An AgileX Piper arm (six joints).
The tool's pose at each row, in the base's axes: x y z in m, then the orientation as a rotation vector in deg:
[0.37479 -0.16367 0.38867 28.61 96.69 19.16]
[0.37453 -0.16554 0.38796 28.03 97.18 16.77]
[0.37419 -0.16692 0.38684 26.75 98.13 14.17]
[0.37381 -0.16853 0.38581 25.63 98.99 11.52]
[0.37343 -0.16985 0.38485 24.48 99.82 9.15]
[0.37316 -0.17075 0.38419 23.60 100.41 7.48]
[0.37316 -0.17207 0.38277 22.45 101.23 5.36]
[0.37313 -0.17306 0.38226 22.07 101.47 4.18]
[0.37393 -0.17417 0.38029 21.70 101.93 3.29]
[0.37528 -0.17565 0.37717 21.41 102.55 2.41]
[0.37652 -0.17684 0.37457 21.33 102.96 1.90]
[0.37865 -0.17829 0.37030 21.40 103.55 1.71]
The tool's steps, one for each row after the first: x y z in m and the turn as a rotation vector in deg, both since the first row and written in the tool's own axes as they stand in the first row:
[-0.00030 -0.00199 -0.00002 1.26 -0.16 -1.78]
[0.00001 -0.00378 -0.00008 2.38 0.10 -4.18]
[0.00013 -0.00572 -0.00018 3.60 0.30 -6.49]
[0.00033 -0.00738 -0.00031 4.63 0.57 -8.64]
[0.00048 -0.00851 -0.00040 5.33 0.78 -10.21]
[0.00103 -0.01034 -0.00008 6.21 1.15 -12.21]
[0.00098 -0.01145 0.00004 6.81 1.15 -13.14]
[0.00201 -0.01325 0.00124 7.27 1.43 -13.91]
[0.00376 -0.01586 0.00320 7.82 1.86 -14.63]
[0.00524 -0.01798 0.00495 8.19 2.16 -14.99]
[0.00790 -0.02102 0.00788 8.49 2.69 -15.08]

